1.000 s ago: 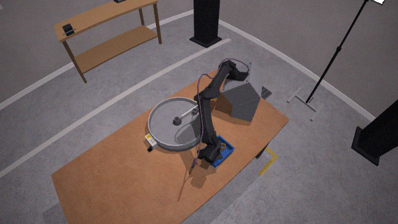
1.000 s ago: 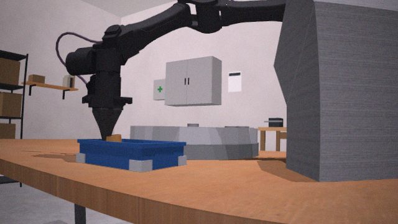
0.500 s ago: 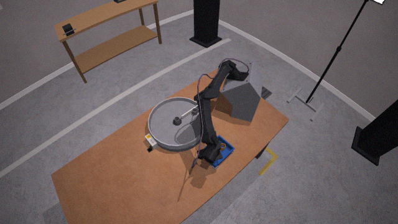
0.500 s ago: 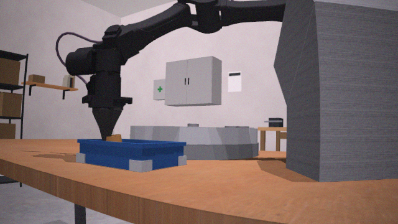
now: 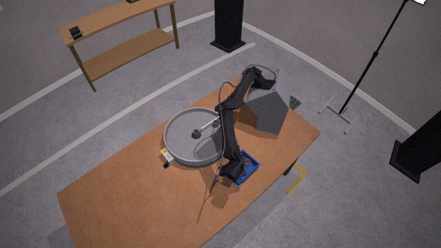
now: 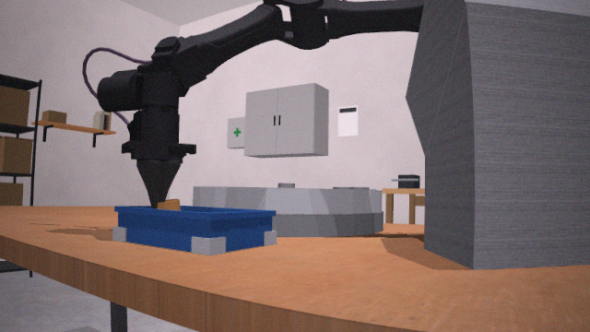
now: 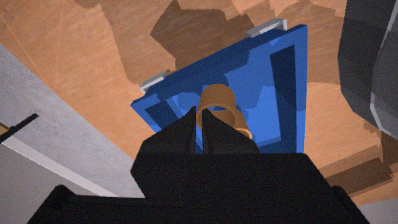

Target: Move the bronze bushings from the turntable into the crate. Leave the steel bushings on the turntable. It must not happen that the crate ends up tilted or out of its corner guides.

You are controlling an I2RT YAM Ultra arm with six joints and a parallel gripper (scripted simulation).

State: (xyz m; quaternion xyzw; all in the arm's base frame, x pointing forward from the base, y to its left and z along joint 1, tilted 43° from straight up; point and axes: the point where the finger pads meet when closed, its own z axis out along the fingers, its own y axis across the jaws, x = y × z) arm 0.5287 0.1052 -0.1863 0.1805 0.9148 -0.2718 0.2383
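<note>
The blue crate is 60 mm behind my hand, 30 mm below it and 20 mm to the right of it. The rest, counted from my hand: grey turntable: 380 mm to the right, 40 mm behind.
</note>
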